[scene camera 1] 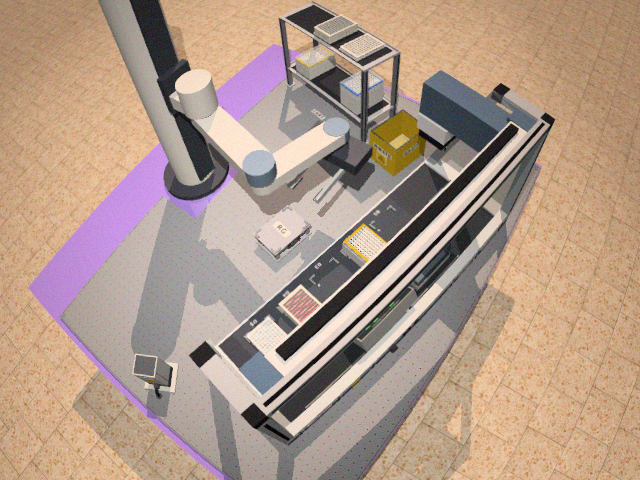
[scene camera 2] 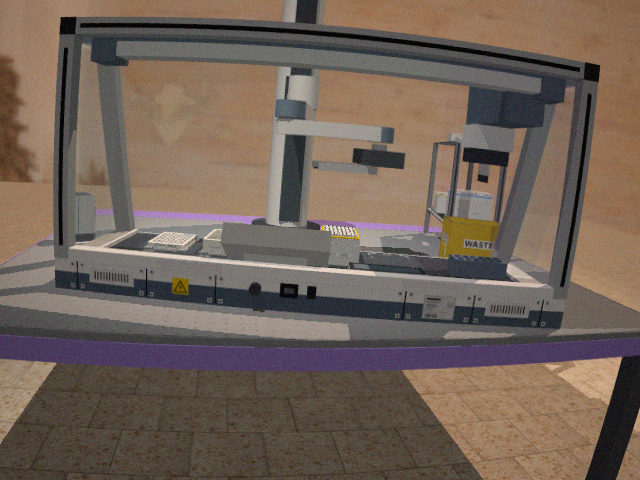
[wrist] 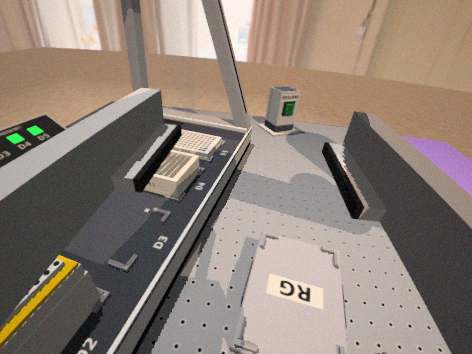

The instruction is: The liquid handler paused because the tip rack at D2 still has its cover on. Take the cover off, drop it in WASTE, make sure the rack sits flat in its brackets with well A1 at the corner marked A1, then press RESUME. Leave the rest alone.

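Places are measured from the arm's base along level axes (x down, y back, z left), in millimetres.
Where they show: gripper, between the fingertips: [scene camera 1: 302,193] [scene camera 2: 315,165] [wrist: 254,121]; arm's base, origin of its link: [scene camera 1: 196,172].
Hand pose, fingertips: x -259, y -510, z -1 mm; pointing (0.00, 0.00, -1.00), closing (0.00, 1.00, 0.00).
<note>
Each offset is from my fingertips to the centre of the thing. "spot": to the spot under its first point.
The D2 tip rack {dy -196, dx +162, dz +31 mm} [scene camera 1: 366,242] [scene camera 2: 342,232] [wrist: 45,300] has a yellow rim, its tip openings bare, without a cover. It looks level; its A1 corner cannot be told. The yellow WASTE bin {dy -55, dx +179, dz +443 mm} [scene camera 1: 394,164] [scene camera 2: 467,229] holds a pale piece, seen in part in scene camera 1; whether it is the cover cannot be told. The control post {dy +90, dx +181, dz -618 mm} [scene camera 1: 152,369] [wrist: 282,110] has a green button {dy +106, dx +166, dz -593 mm} [wrist: 288,109]; its label is blurred. My gripper [scene camera 1: 305,190] [scene camera 2: 316,165] [wrist: 254,121] is open and empty, its fingers wide apart, high above the bench behind the deck, near the RG block.
The pale RG block {dy +69, dx +218, dz -38 mm} [scene camera 1: 281,240] [wrist: 300,320] lies behind the deck. Racks stand at D4 {dy -152, dx +179, dz -214 mm} [scene camera 1: 300,304] [wrist: 175,172] and D5 {dy -130, dx +187, dz -336 mm} [scene camera 1: 267,335] [scene camera 2: 173,240] [wrist: 200,142]. A shelf unit {spot: dy +67, dx +63, dz +419 mm} [scene camera 1: 364,108] stands beside WASTE. The gantry beam [scene camera 1: 398,237] [scene camera 2: 330,62] spans the deck. A display {spot: dy -320, dx +117, dz -168 mm} [wrist: 30,135] shows green lights.
</note>
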